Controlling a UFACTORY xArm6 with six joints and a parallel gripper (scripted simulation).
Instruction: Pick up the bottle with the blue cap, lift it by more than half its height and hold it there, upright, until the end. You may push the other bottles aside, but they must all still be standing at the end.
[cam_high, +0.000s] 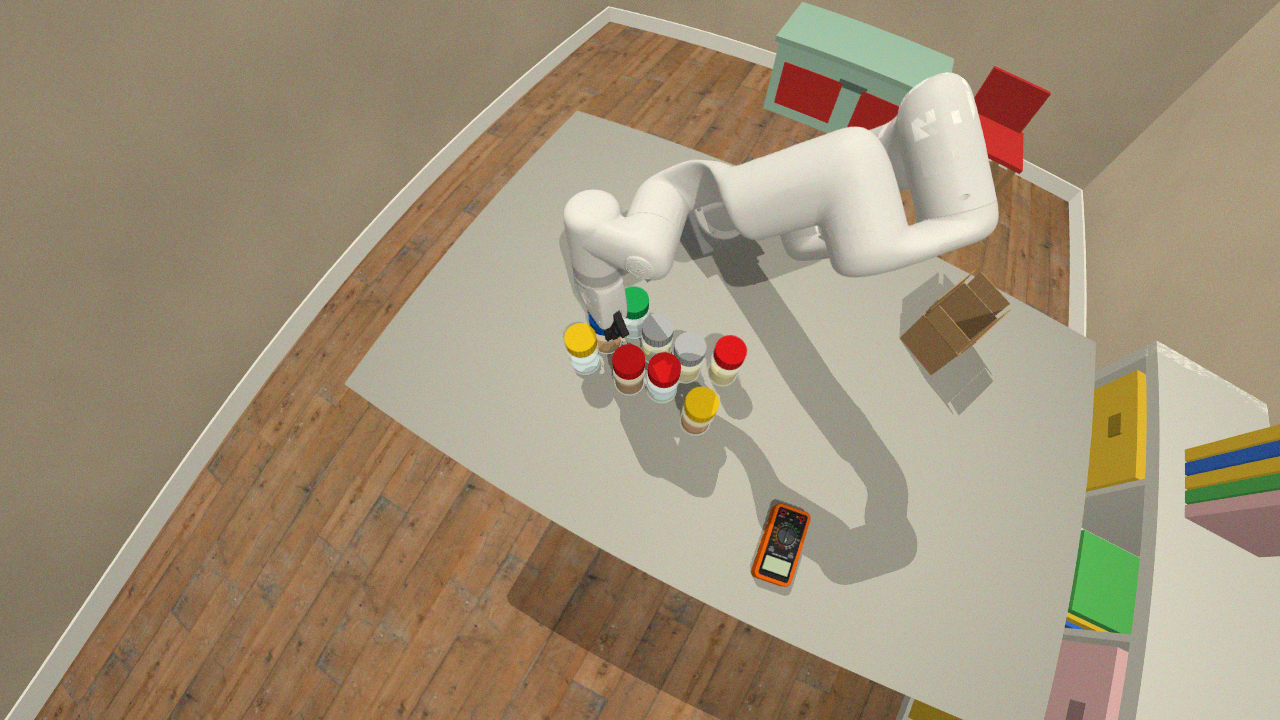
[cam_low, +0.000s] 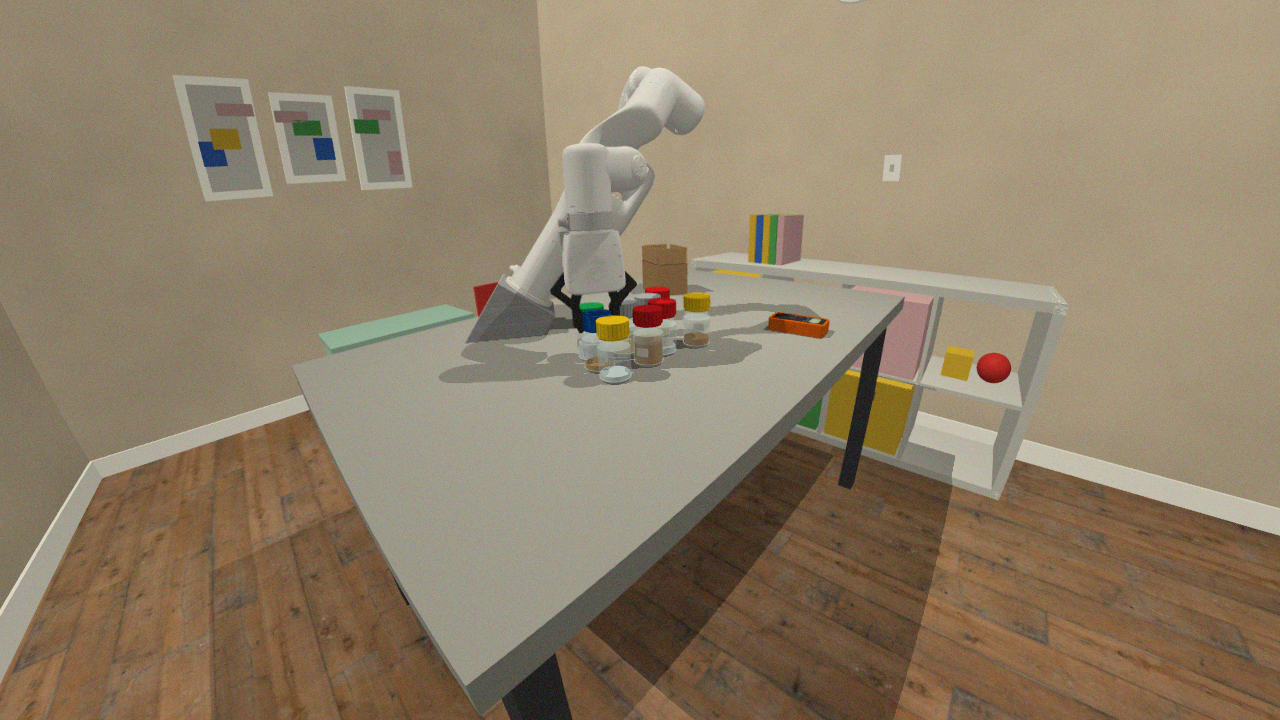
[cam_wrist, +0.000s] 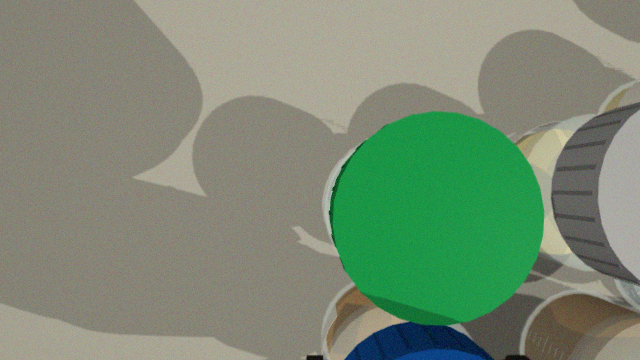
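Right now my hand is 50 mm above the blue-capped bottle. Round my hand: orange multimeter (220 mm ahead, 430 mm to the left, 80 mm below); then grey-capped bottle (20 mm behind, 90 mm to the left, 50 mm below).
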